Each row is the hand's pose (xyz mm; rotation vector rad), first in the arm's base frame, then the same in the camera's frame.
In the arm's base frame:
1: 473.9 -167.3 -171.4 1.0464 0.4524 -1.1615
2: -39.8 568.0 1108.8 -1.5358 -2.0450 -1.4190
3: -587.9 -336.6 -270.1 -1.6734 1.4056 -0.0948
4: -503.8 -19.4 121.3 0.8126 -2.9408 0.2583
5: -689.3 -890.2 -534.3 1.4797 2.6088 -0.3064
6: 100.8 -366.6 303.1 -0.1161 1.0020 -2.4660
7: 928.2 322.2 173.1 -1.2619 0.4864 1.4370
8: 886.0 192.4 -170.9 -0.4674 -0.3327 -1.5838
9: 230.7 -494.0 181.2 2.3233 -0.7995 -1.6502
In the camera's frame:
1: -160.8 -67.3 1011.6 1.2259 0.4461 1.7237
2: -40.5 -1455.7 303.5 1.9438 -1.1862 -1.6368
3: 611.9 155.0 291.0 -0.8357 -1.3281 0.3213
4: 428.2 -313.1 201.6 -1.5939 0.1875 0.3367
5: 1011.4 566.6 530.7 -1.0733 1.3893 1.5399
6: 343.4 -439.7 905.8 0.6545 0.5059 0.1450
7: -717.3 -565.7 1092.6 -1.2834 -2.6975 0.9654
8: -684.5 -197.2 1101.8 1.5695 -0.6832 0.3288
9: 322.2 -298.1 1071.6 -2.2172 -2.0023 -0.8617

